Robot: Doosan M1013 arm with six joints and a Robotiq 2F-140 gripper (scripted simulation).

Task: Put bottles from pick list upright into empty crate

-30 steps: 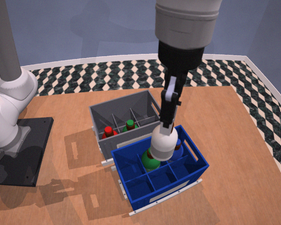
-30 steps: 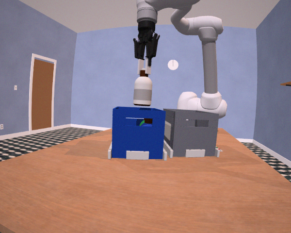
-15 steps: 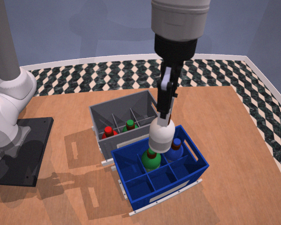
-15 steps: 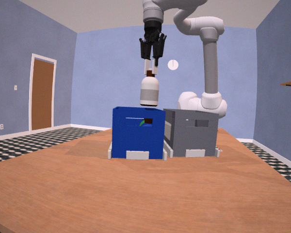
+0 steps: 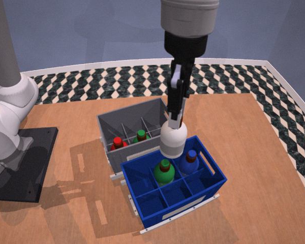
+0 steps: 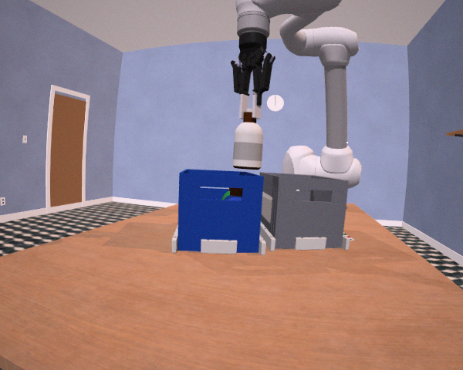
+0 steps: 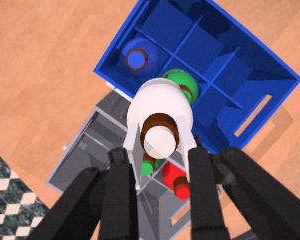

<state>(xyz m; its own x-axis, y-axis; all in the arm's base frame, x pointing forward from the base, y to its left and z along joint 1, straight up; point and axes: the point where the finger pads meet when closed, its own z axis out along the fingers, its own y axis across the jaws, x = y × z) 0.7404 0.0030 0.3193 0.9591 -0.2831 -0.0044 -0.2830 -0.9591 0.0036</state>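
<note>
The white bottle is 8 cm below my hand. Also, from my hand: blue crate 27 cm below, 8 cm to the right, 1 cm ahead; green bottle 26 cm below, 4 cm to the right, 2 cm behind; blue bottle 26 cm below, 7 cm ahead.
</note>
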